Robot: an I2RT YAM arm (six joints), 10 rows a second.
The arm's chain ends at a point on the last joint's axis. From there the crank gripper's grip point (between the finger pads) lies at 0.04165 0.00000 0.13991 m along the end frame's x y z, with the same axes.
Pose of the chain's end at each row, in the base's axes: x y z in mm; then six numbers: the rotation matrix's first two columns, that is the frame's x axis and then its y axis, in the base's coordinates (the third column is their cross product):
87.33 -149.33 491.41 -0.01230 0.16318 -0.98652 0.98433 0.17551 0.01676
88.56 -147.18 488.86 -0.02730 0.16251 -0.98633 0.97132 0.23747 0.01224
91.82 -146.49 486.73 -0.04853 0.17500 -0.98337 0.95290 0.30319 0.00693
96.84 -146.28 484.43 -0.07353 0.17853 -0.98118 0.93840 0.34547 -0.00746
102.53 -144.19 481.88 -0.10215 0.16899 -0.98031 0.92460 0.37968 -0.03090
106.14 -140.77 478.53 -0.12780 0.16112 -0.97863 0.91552 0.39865 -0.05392
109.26 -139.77 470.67 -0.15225 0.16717 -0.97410 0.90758 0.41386 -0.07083
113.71 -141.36 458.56 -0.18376 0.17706 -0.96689 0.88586 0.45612 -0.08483
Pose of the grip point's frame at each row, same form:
111.42 -278.37 427.55 -0.01230 0.16318 -0.98652 0.98433 0.17551 0.01676
120.47 -274.40 424.79 -0.02730 0.16251 -0.98633 0.97132 0.23747 0.01224
131.68 -270.26 420.38 -0.04853 0.17500 -0.98337 0.95290 0.30319 0.00693
141.02 -267.74 416.57 -0.07353 0.17853 -0.98118 0.93840 0.34547 -0.00746
149.62 -264.41 413.76 -0.10215 0.16899 -0.98031 0.92460 0.37968 -0.03090
154.18 -260.38 410.00 -0.12780 0.16112 -0.97863 0.91552 0.39865 -0.05392
157.67 -258.01 400.06 -0.15225 0.16717 -0.97410 0.90758 0.41386 -0.07083
165.66 -256.00 384.62 -0.18376 0.17706 -0.96689 0.88586 0.45612 -0.08483

